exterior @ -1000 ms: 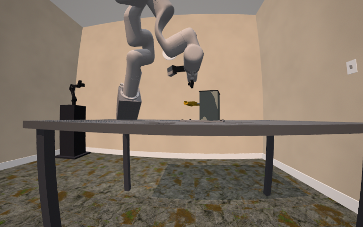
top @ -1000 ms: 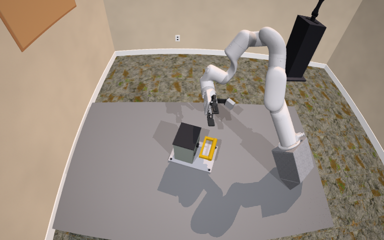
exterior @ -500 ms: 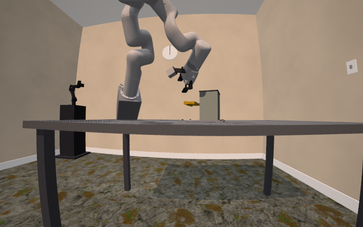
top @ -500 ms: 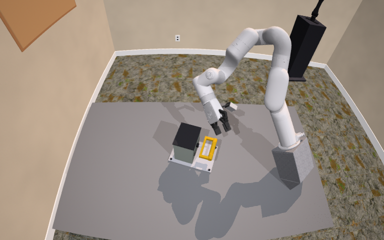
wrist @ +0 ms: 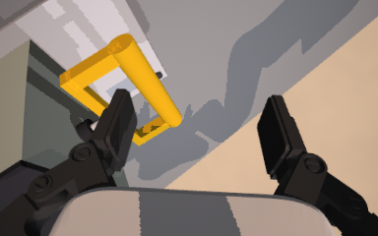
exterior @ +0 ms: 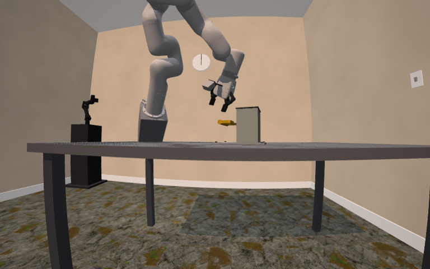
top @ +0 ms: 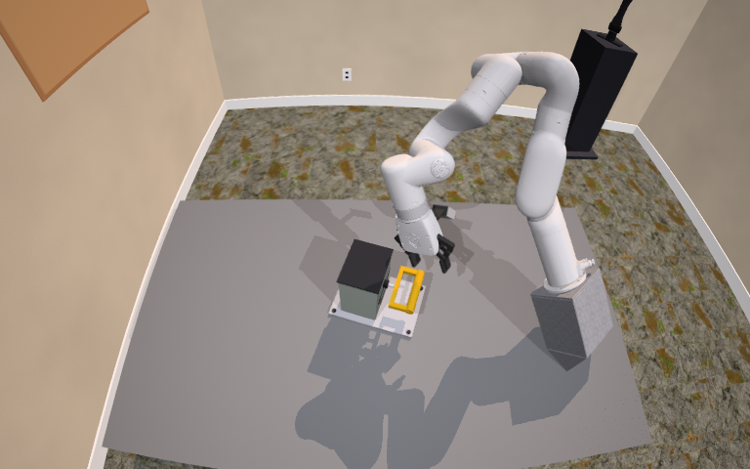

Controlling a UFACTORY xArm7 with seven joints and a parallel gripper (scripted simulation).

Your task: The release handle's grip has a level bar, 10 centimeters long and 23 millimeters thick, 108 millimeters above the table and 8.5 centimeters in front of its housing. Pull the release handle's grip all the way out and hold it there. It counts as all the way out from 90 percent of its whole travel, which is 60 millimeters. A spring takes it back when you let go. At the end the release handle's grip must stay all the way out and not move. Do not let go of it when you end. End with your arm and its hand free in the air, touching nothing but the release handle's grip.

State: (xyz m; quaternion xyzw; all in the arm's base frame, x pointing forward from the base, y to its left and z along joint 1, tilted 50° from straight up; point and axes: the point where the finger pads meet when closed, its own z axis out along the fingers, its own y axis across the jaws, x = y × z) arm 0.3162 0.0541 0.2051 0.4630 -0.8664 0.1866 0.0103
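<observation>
The base plate lies 12 cm ahead of my hand, 1 cm to the right of it and 18 cm below it.
</observation>
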